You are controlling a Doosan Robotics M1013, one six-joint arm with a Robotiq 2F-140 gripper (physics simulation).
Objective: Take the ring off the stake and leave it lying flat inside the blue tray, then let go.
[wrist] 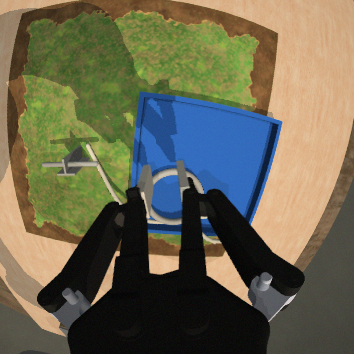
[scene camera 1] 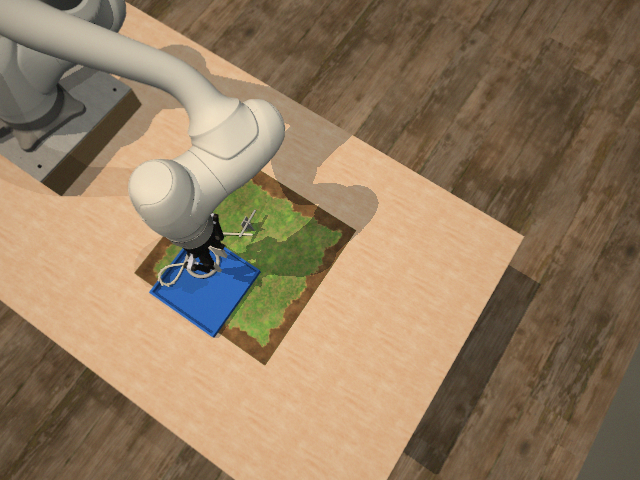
Labels:
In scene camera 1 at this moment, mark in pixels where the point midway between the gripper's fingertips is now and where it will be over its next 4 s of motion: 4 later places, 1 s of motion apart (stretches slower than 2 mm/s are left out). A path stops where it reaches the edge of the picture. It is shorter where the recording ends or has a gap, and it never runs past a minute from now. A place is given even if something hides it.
My gripper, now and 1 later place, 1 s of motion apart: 219, 262; 200, 238

